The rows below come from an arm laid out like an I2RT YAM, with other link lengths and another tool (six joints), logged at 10 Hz.
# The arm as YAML. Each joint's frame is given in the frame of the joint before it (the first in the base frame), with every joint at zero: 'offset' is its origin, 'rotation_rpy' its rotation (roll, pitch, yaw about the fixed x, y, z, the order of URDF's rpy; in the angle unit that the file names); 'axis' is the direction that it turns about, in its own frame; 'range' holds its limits. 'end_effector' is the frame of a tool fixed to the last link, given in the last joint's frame.
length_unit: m
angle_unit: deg
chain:
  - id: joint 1
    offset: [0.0, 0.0, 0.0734]
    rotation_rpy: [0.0, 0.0, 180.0]
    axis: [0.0, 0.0, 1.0]
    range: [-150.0, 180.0]
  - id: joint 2
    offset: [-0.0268, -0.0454, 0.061]
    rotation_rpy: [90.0, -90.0, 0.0]
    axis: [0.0, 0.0, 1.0]
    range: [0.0, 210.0]
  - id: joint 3
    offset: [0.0, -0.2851, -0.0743]
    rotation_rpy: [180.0, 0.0, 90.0]
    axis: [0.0, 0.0, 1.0]
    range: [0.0, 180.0]
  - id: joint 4
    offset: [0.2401, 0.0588, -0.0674]
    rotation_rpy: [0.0, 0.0, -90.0]
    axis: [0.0, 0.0, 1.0]
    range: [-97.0, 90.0]
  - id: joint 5
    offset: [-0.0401, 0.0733, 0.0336]
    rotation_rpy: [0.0, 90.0, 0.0]
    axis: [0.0, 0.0, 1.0]
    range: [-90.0, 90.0]
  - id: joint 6
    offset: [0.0, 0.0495, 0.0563]
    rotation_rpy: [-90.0, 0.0, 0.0]
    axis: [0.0, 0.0, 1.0]
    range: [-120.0, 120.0]
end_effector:
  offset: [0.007, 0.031, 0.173]
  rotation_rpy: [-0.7, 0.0, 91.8]
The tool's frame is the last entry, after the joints.
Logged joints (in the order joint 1, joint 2, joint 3, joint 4, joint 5, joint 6), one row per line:
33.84 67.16 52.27 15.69 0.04 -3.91
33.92 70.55 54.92 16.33 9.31 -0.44
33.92 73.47 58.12 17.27 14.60 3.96
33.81 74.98 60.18 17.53 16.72 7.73
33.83 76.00 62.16 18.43 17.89 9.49
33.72 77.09 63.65 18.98 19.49 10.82
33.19 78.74 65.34 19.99 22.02 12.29
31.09 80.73 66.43 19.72 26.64 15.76
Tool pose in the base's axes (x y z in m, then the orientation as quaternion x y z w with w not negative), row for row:
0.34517 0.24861 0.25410 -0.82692 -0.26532 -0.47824 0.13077
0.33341 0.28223 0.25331 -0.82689 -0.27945 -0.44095 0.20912
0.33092 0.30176 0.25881 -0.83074 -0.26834 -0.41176 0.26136
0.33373 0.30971 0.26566 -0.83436 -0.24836 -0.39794 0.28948
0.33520 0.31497 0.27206 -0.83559 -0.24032 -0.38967 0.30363
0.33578 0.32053 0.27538 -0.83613 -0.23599 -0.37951 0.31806
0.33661 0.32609 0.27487 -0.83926 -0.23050 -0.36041 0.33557
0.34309 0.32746 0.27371 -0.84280 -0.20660 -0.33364 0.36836
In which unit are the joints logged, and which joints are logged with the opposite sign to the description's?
The joints are logged in degrees. Opposite sign: joint 4, joint 5.
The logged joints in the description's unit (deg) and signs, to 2 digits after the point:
33.84 67.16 52.27 -15.69 -0.04 -3.91
33.92 70.55 54.92 -16.33 -9.31 -0.44
33.92 73.47 58.12 -17.27 -14.60 3.96
33.81 74.98 60.18 -17.53 -16.72 7.73
33.83 76.00 62.16 -18.43 -17.89 9.49
33.72 77.09 63.65 -18.98 -19.49 10.82
33.19 78.74 65.34 -19.99 -22.02 12.29
31.09 80.73 66.43 -19.72 -26.64 15.76

